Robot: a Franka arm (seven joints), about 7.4 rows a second.
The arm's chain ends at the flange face. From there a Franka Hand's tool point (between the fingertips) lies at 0.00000 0.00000 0.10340 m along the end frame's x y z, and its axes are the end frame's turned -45 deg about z.
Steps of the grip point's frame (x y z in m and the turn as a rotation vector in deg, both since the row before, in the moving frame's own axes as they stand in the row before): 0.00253 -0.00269 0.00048 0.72 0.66 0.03; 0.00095 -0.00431 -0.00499 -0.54 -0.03 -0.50; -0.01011 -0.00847 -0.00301 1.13 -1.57 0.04; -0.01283 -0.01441 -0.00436 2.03 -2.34 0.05
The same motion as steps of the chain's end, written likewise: -0.00004 -0.00193 0.00050 0.98 -0.04 0.03; -0.00303 -0.00444 -0.00499 -0.40 0.36 -0.50; -0.00969 0.00060 -0.00295 -0.31 -1.91 0.04; -0.01369 -0.00151 -0.00421 -0.22 -3.09 0.05
